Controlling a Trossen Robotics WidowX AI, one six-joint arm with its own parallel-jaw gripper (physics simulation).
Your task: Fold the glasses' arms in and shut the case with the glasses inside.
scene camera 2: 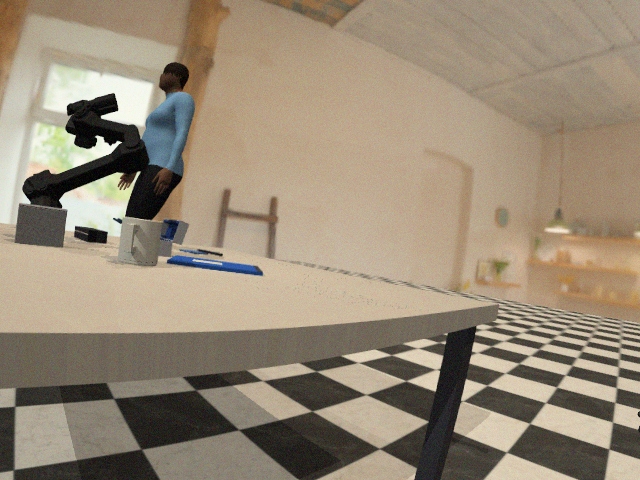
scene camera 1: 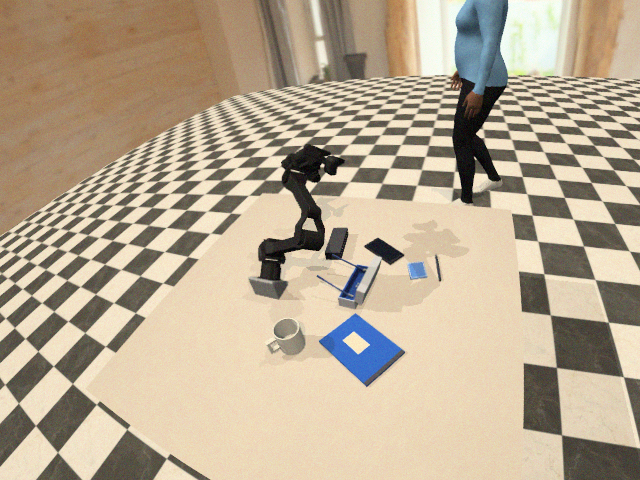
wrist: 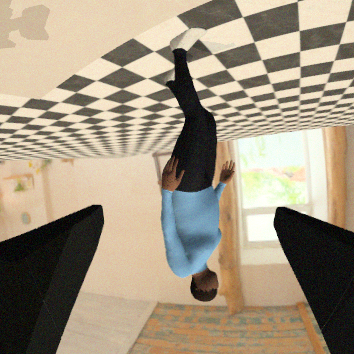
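Where they show: gripper, fingertip midpoint: (scene camera 2: 100, 142) (scene camera 1: 337, 157) (wrist: 190, 215); arm's base, origin of the base link: (scene camera 2: 41, 223) (scene camera 1: 269, 279).
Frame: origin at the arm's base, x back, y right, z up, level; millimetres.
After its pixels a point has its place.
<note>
The glasses case (scene camera 1: 348, 301) @[x -307, y 31, z -12 mm] (scene camera 2: 179, 232) @[x -342, y 35, z 19 mm] is grey with a blue lining and stands open, its lid (scene camera 1: 370, 280) @[x -369, y -20, z 43 mm] raised on the right in the first scene view. The blue glasses (scene camera 1: 330, 284) @[x -236, y -6, z 14 mm] (scene camera 2: 117, 220) @[x -212, y -127, z 27 mm] rest in the case, with both thin arms unfolded and sticking out over its left side. The front of the glasses is too small to make out clearly. My gripper (scene camera 1: 338, 162) @[x -170, y -400, z 281 mm] (wrist: 190, 215) @[x -170, y -400, z 281 mm] is open and empty. It is raised high above the table behind the case, well apart from it, and points out toward the room. The case does not show in the wrist view.
A black box (scene camera 1: 337, 242) @[x -173, y -249, z -11 mm] (scene camera 2: 90, 234) @[x -150, y -184, z -23 mm] and a dark phone (scene camera 1: 383, 250) @[x -352, y -260, z -38 mm] lie behind the case. A blue pad (scene camera 1: 417, 270) @[x -495, y -174, z -41 mm] and a pen (scene camera 1: 437, 267) @[x -564, y -195, z -37 mm] lie right. A mug (scene camera 1: 287, 336) @[x -156, y 191, z -37 mm] (scene camera 2: 146, 241) @[x -182, y 250, z 0 mm] and blue notebook (scene camera 1: 379, 350) @[x -442, y 172, z -38 mm] (scene camera 2: 222, 266) @[x -370, y 228, z -38 mm] are in front. A person (scene camera 1: 480, 46) (scene camera 2: 168, 126) (wrist: 192, 220) stands beyond the table.
</note>
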